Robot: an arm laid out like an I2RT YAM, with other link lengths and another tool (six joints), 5 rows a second.
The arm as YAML. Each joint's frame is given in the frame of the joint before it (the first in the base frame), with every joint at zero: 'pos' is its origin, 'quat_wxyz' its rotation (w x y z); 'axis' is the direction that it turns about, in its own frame. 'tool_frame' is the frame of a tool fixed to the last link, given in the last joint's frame.
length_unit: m
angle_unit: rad
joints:
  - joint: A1
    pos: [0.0, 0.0, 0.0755]
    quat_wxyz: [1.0, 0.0, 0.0, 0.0]
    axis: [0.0, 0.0, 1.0]
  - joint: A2
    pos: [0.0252, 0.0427, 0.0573]
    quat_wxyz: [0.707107, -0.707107, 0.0, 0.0]
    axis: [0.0, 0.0, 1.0]
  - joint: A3
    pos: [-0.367, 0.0, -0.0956]
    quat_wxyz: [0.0, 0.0, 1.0, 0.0]
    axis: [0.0, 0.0, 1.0]
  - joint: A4
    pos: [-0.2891, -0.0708, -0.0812]
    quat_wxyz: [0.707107, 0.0, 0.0, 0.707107]
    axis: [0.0, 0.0, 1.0]
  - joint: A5
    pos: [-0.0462, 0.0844, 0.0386]
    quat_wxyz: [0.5, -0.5, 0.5, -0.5]
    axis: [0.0, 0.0, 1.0]
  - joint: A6
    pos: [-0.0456, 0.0, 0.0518]
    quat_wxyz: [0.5, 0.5, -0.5, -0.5]
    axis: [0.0, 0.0, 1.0]
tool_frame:
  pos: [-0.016, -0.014, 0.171]
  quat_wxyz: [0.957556, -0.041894, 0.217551, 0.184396]
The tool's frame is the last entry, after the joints.
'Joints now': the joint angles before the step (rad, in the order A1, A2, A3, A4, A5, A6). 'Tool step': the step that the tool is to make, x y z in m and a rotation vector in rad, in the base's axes. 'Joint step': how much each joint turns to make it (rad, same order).
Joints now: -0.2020 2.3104 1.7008 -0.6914 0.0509 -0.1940
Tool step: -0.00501 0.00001 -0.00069 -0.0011 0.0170 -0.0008
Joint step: 0.0000 -0.0011 0.0004 -0.0179 0.0045 -0.0004
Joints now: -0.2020 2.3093 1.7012 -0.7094 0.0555 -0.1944
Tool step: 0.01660 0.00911 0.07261 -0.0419 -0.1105 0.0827
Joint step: 0.0176 -0.1061 0.0232 -0.0090 -0.0012 -0.0682
